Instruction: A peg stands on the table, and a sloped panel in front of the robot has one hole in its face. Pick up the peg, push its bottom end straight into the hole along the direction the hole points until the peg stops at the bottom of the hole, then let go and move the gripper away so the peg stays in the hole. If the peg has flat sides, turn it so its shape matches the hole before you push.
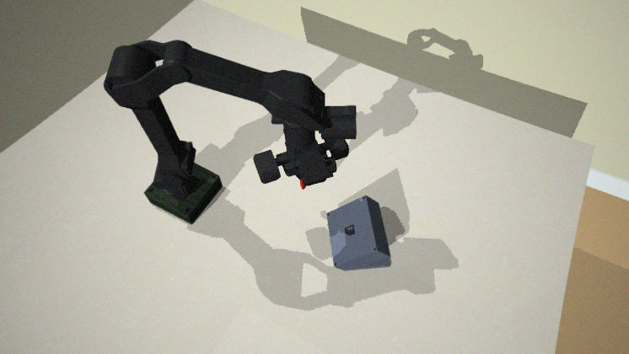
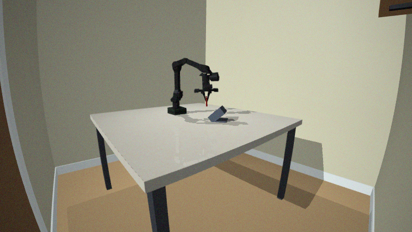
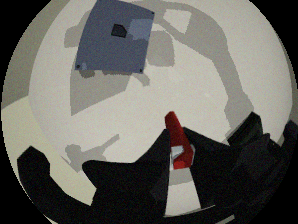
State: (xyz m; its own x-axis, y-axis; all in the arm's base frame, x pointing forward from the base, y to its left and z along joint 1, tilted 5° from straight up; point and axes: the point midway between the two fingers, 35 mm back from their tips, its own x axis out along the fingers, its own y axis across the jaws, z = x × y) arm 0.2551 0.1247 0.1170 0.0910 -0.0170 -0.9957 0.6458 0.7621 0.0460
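My gripper tip is 150 mm short of the sloped panel, 80 mm above it and 30 mm to the left of it. Also, from my gripper tip: red peg (20 mm above).
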